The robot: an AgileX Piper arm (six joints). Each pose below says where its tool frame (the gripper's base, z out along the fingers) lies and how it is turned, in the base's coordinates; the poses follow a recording.
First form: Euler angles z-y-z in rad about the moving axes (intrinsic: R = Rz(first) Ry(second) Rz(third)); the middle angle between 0 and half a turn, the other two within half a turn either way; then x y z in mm.
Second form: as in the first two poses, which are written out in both.
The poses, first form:
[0.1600, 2.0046, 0.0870, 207, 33, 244]
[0.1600, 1.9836, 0.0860, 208, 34, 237]
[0.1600, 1.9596, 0.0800, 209, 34, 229]
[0.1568, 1.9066, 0.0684, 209, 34, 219]
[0.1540, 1.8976, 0.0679, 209, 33, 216]
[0.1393, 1.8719, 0.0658, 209, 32, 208]
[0.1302, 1.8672, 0.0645, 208, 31, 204]
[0.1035, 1.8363, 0.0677, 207, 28, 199]
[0.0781, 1.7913, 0.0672, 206, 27, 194]
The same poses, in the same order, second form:
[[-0.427, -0.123, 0.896, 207], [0.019, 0.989, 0.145, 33], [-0.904, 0.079, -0.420, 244], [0, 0, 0, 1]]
[[-0.408, -0.125, 0.904, 208], [0.021, 0.989, 0.146, 34], [-0.913, 0.079, -0.401, 237], [0, 0, 0, 1]]
[[-0.386, -0.129, 0.914, 209], [0.019, 0.989, 0.147, 34], [-0.922, 0.074, -0.379, 229], [0, 0, 0, 1]]
[[-0.335, -0.134, 0.933, 209], [0.016, 0.989, 0.147, 34], [-0.942, 0.065, -0.330, 219], [0, 0, 0, 1]]
[[-0.327, -0.132, 0.936, 209], [0.018, 0.989, 0.145, 33], [-0.945, 0.064, -0.321, 216], [0, 0, 0, 1]]
[[-0.302, -0.119, 0.946, 209], [0.024, 0.991, 0.133, 32], [-0.953, 0.063, -0.297, 208], [0, 0, 0, 1]]
[[-0.297, -0.111, 0.948, 208], [0.026, 0.992, 0.124, 31], [-0.954, 0.062, -0.292, 204], [0, 0, 0, 1]]
[[-0.267, -0.085, 0.960, 207], [0.040, 0.994, 0.100, 28], [-0.963, 0.065, -0.262, 199], [0, 0, 0, 1]]
[[-0.223, -0.063, 0.973, 206], [0.050, 0.996, 0.076, 27], [-0.974, 0.066, -0.219, 194], [0, 0, 0, 1]]

